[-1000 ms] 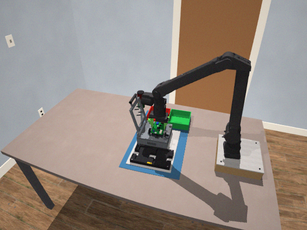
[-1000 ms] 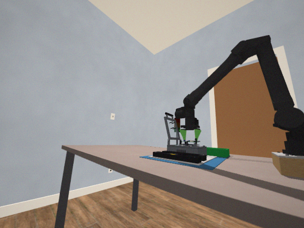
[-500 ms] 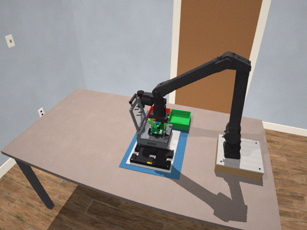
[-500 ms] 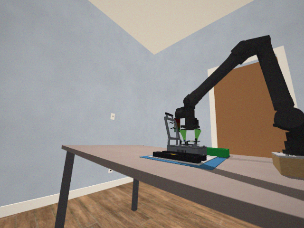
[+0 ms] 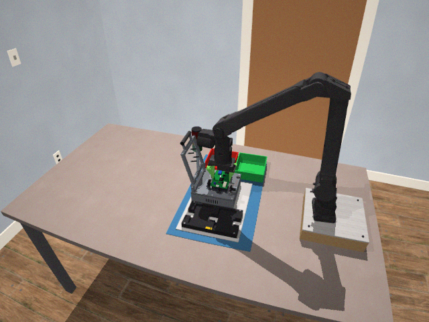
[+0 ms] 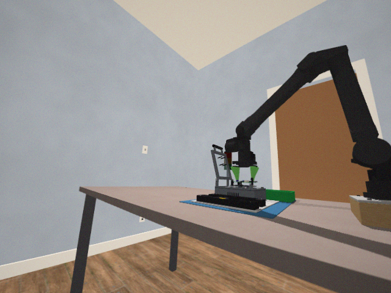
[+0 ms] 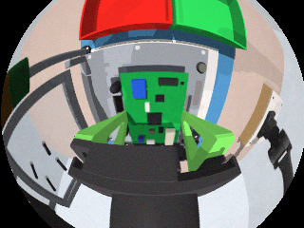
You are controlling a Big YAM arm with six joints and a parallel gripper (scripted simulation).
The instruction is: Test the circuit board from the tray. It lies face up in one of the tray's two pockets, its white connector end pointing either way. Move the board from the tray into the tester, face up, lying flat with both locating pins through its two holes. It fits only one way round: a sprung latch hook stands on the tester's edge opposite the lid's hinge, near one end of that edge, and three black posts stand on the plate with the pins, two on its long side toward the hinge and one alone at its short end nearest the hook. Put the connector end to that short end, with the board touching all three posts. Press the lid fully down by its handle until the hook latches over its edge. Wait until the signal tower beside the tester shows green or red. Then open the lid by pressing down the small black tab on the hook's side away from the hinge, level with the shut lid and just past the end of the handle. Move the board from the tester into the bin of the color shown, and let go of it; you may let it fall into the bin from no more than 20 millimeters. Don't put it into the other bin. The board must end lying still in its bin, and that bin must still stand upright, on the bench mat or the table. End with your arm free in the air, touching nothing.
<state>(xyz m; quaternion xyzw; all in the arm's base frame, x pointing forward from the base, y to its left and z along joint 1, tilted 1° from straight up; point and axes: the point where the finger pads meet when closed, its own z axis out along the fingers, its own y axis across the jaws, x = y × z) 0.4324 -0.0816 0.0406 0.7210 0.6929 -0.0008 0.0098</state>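
Right now the green circuit board is right at my hand. From my hand the other things lie so: red bin: 20 cm to the right, 8 cm below, 4 cm ahead; tester plate: 2 cm below, 1 cm to the left, 1 cm ahead; tester lid: 13 cm ahead, 9 cm above, 1 cm to the right.
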